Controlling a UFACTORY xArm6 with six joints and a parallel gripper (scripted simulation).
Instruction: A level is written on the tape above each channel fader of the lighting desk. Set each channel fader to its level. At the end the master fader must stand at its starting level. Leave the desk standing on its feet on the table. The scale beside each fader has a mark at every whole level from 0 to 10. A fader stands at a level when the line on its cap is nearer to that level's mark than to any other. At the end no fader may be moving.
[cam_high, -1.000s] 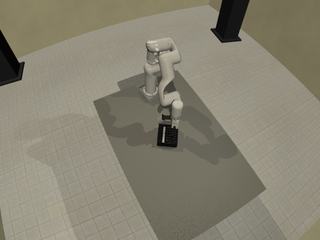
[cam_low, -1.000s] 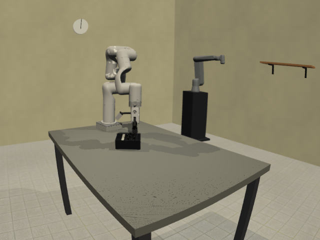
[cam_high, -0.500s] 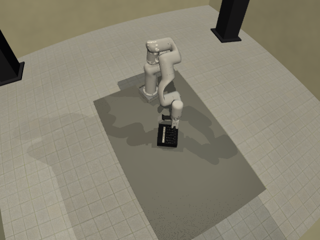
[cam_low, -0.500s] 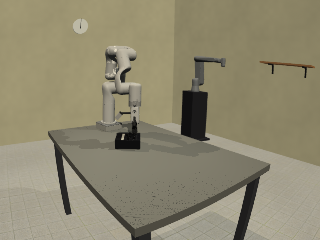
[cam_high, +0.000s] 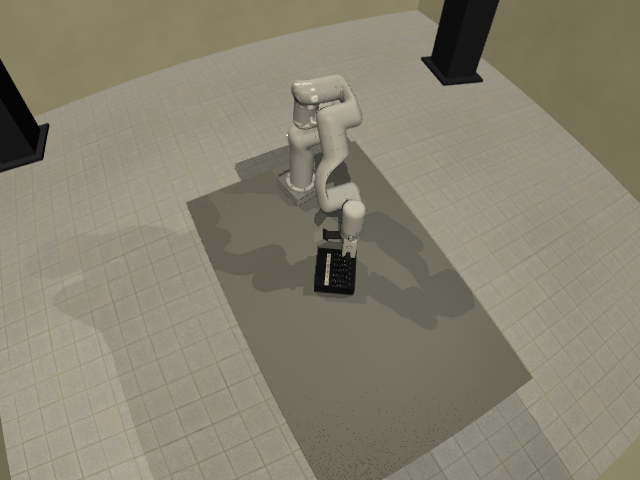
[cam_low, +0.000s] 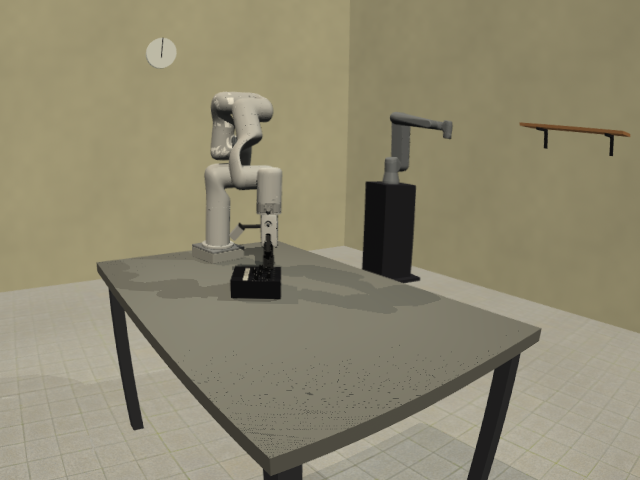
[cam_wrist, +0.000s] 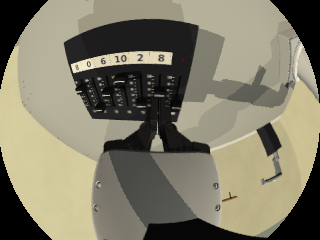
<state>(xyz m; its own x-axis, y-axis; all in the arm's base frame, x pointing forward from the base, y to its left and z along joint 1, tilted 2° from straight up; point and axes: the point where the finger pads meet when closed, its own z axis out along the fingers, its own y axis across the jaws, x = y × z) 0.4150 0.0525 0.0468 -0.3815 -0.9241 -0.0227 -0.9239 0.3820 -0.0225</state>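
The master fader cap lies 2 cm behind my hand and 1 cm below it.
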